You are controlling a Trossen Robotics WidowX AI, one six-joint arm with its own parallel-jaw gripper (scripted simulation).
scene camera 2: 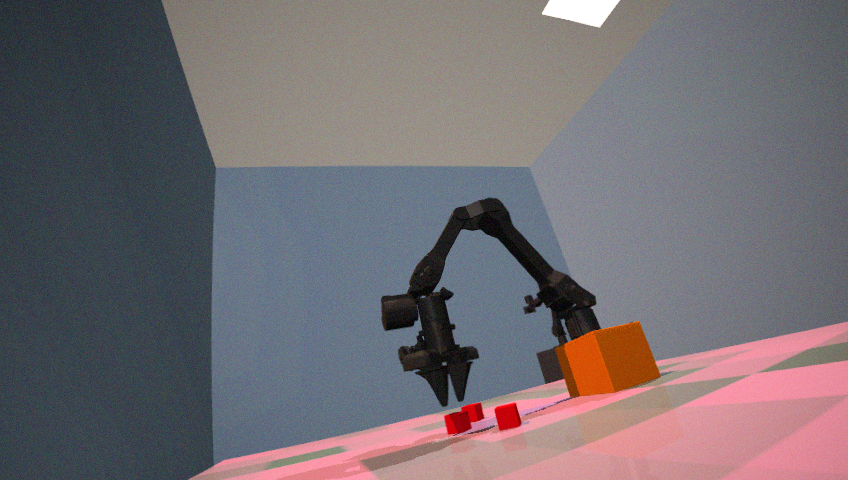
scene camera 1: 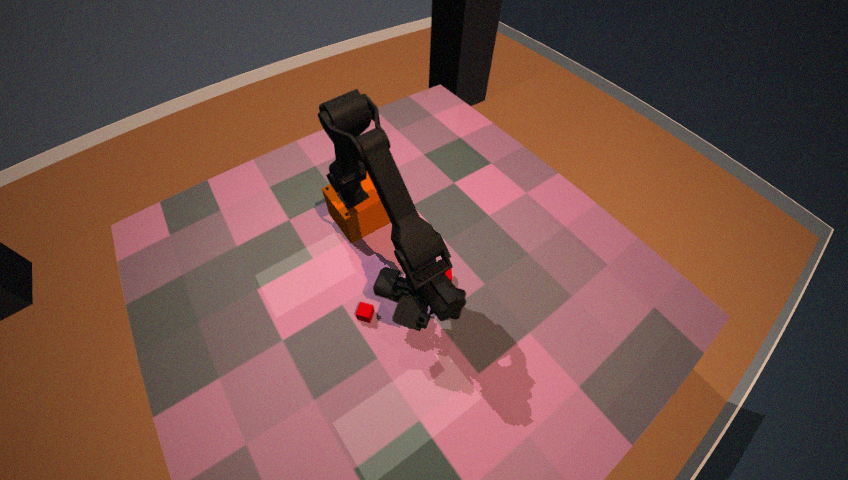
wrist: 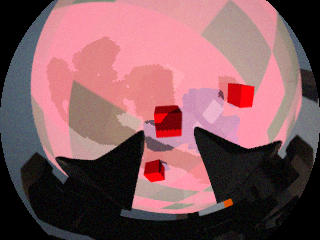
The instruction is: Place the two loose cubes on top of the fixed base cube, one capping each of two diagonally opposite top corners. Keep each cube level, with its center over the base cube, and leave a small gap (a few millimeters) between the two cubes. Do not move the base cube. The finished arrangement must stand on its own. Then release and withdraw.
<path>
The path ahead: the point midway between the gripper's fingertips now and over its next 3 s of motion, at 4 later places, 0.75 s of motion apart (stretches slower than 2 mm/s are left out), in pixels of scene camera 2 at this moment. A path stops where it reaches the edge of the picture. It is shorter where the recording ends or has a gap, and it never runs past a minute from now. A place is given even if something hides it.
My gripper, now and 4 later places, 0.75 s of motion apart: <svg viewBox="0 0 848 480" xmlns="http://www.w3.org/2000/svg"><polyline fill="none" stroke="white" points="453,403 457,421 452,403 445,368 459,369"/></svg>
</path>
